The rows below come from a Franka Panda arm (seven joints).
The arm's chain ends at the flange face. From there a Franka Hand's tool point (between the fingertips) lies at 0.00 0.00 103.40 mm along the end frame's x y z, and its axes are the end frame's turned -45 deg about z.
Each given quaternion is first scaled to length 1.
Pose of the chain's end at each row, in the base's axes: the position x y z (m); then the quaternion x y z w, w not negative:
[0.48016 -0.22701 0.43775 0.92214 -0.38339 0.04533 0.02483]
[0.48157 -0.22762 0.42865 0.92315 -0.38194 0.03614 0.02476]
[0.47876 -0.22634 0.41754 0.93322 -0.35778 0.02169 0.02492]
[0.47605 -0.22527 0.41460 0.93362 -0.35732 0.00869 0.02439]
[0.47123 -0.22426 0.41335 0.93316 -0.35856 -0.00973 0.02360]
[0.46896 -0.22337 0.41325 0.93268 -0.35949 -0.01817 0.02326]
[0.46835 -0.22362 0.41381 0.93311 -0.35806 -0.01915 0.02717]
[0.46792 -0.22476 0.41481 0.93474 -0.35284 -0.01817 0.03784]
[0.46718 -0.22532 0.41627 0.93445 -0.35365 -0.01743 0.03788]
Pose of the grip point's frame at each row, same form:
[0.48684 -0.23534 0.33490 0.99866 -0.00132 0.03238 0.04029]
[0.48651 -0.23520 0.32565 0.99904 0.00041 0.02391 0.03671]
[0.48110 -0.23275 0.31437 0.99910 0.02658 0.01050 0.03132]
[0.47593 -0.23062 0.31134 0.99930 0.02716 -0.00131 0.02586]
[0.46760 -0.22809 0.31008 0.99934 0.02584 -0.01802 0.01808]
[0.46373 -0.22651 0.31003 0.99926 0.02480 -0.02569 0.01454]
[0.46264 -0.22744 0.31064 0.99910 0.02628 -0.02809 0.01777]
[0.46165 -0.23075 0.31177 0.99861 0.03173 -0.03127 0.02801]
[0.46104 -0.23137 0.31323 0.99865 0.03087 -0.03060 0.02833]

